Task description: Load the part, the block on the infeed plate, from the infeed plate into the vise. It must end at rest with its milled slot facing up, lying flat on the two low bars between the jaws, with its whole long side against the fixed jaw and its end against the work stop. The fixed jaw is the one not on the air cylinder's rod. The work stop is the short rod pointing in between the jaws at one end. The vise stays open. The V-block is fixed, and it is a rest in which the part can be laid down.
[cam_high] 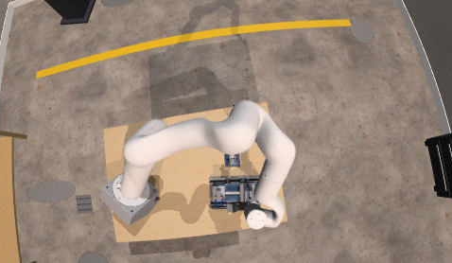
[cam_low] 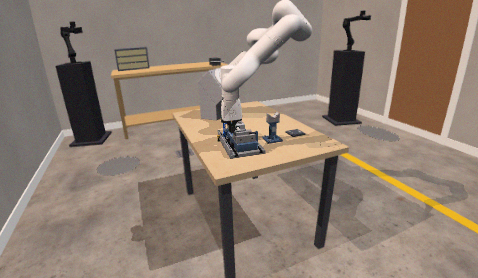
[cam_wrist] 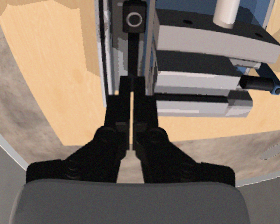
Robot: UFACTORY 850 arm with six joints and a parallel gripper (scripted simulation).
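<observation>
The part is 50 mm to the left of my hand, 30 mm below it and 10 mm behind it. The rest, counted from my hand: white cylinder rod: 100 mm behind, 50 mm to the left, 50 mm below; work stop: 110 mm to the left, 40 mm below, 10 mm behind; grey vise jaw: 60 mm to the left, 50 mm below, 40 mm behind.
</observation>
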